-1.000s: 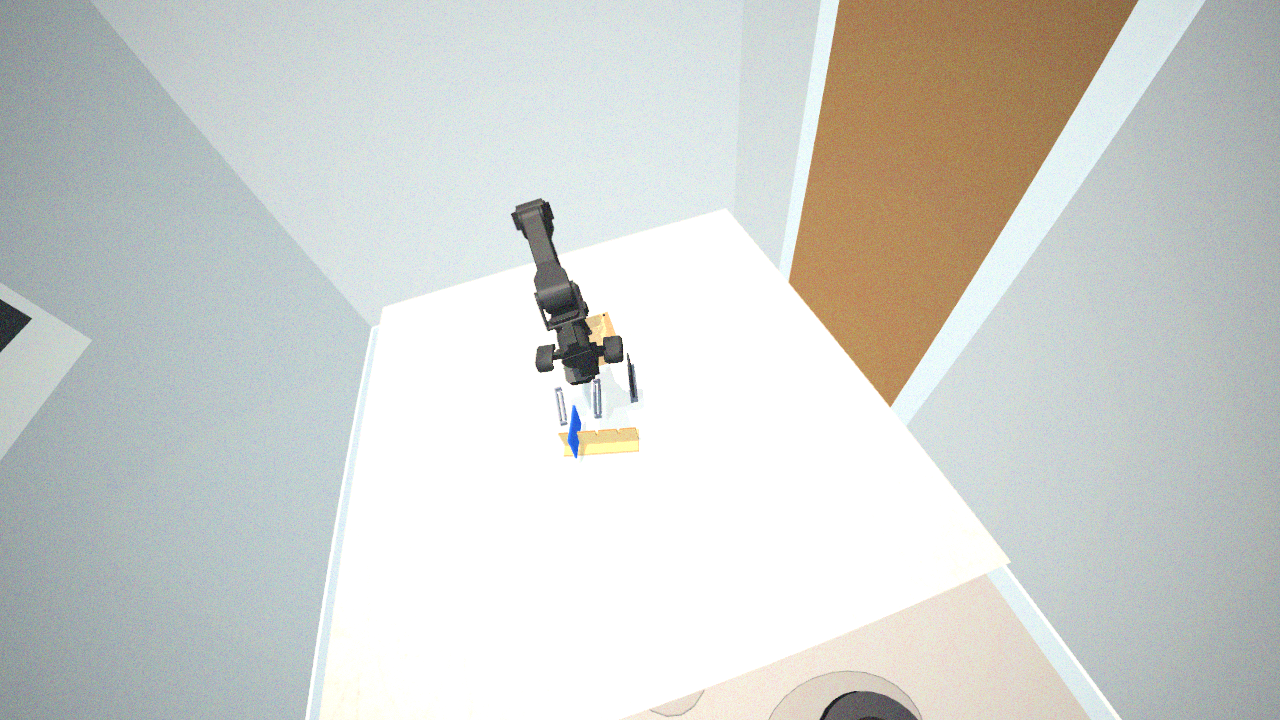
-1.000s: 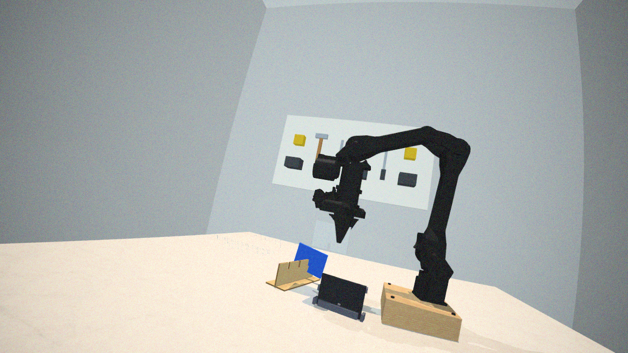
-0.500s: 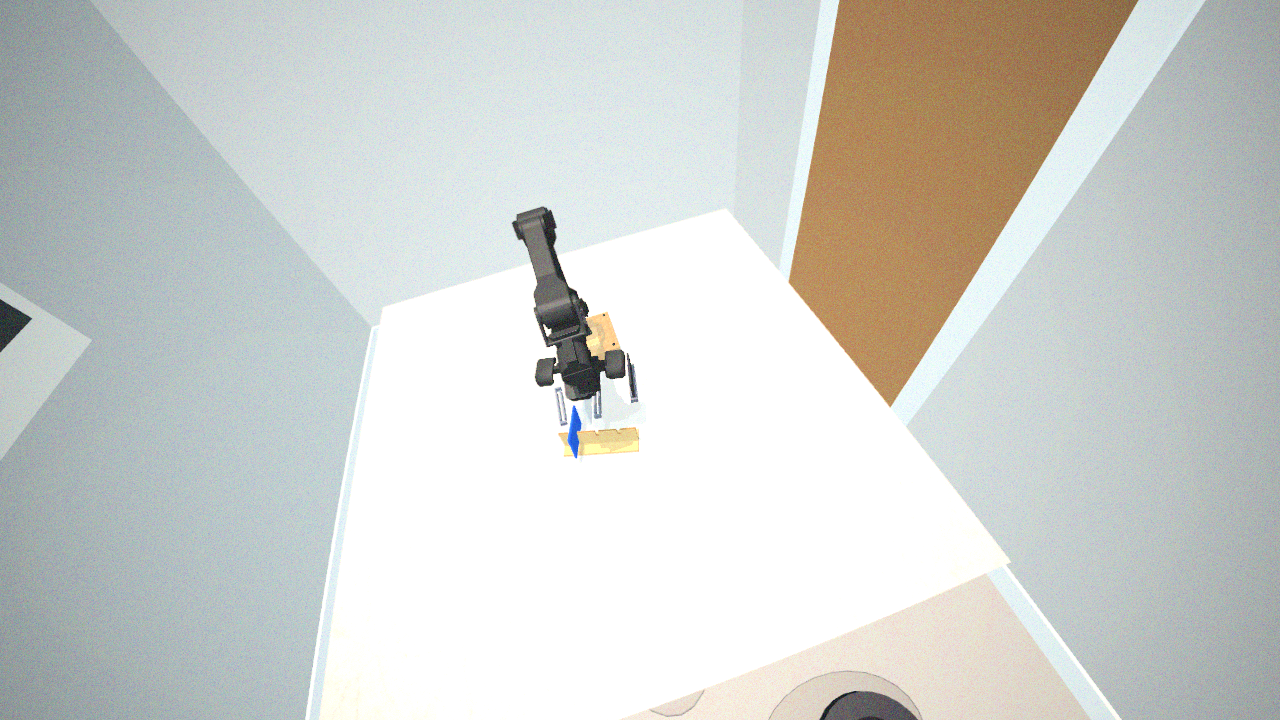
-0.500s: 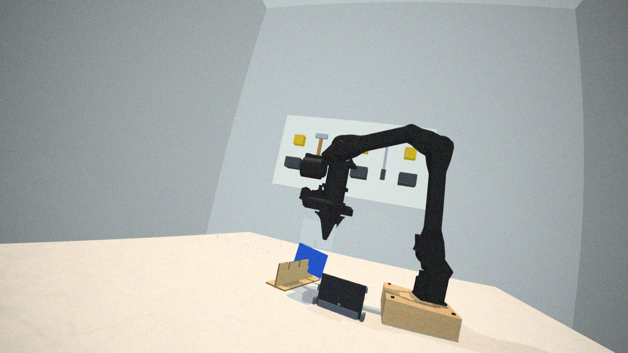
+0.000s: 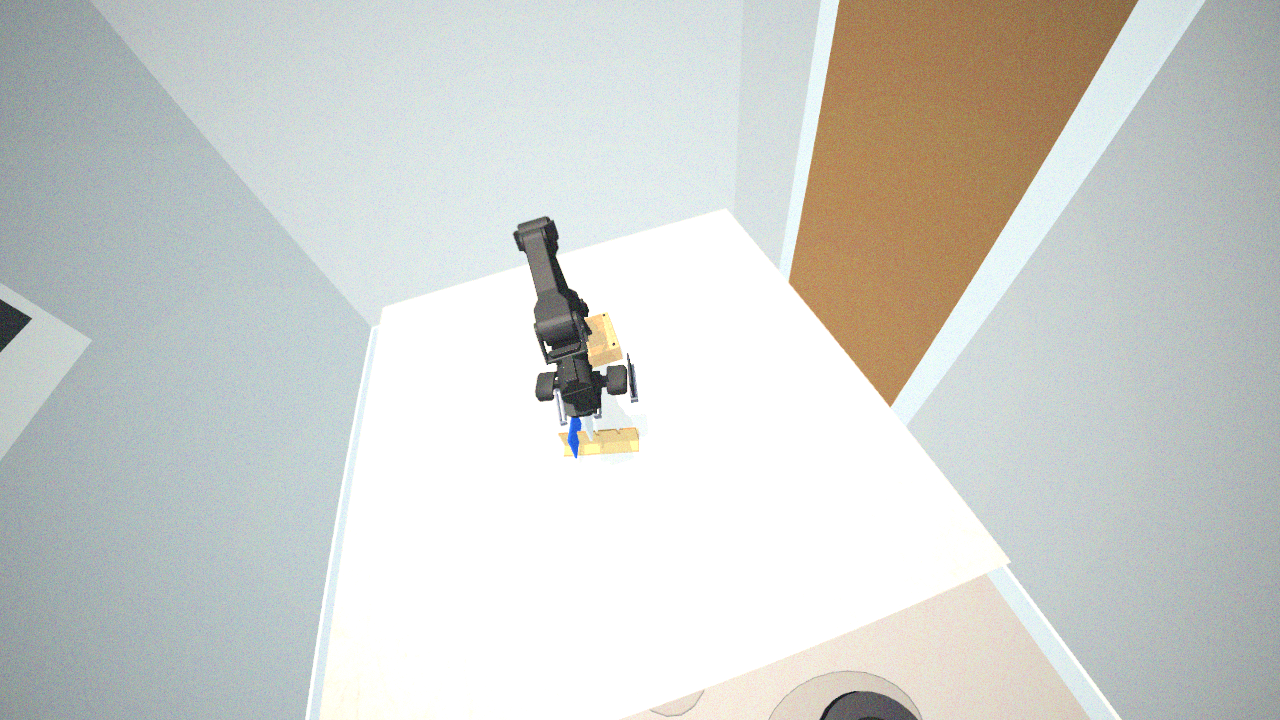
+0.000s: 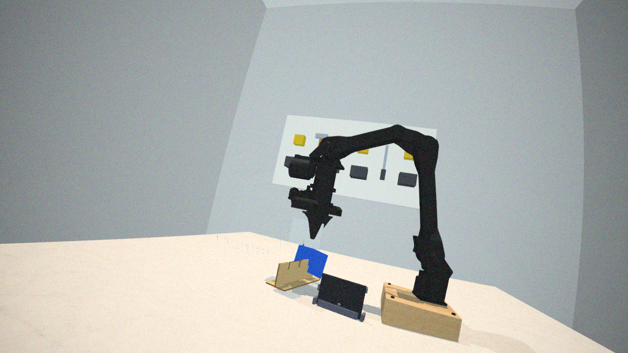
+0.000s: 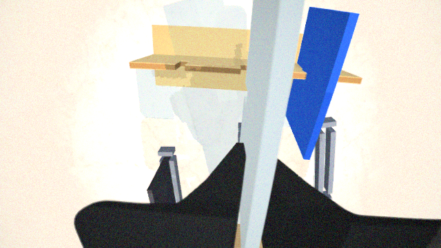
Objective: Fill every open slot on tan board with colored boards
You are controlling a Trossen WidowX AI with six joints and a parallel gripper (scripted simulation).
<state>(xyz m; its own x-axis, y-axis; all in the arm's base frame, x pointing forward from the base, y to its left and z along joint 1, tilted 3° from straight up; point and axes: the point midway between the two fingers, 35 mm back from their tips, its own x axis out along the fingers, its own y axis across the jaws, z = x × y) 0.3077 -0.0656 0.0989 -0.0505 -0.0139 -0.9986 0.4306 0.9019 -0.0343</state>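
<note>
My gripper tip is 10 cm above the tan board, 3 cm short of it and 1 cm to the left of it. The rest, counted from my gripper tip: blue board (8 cm below, 6 cm to the right); black board (13 cm to the left, 10 cm below, 9 cm behind).
</note>
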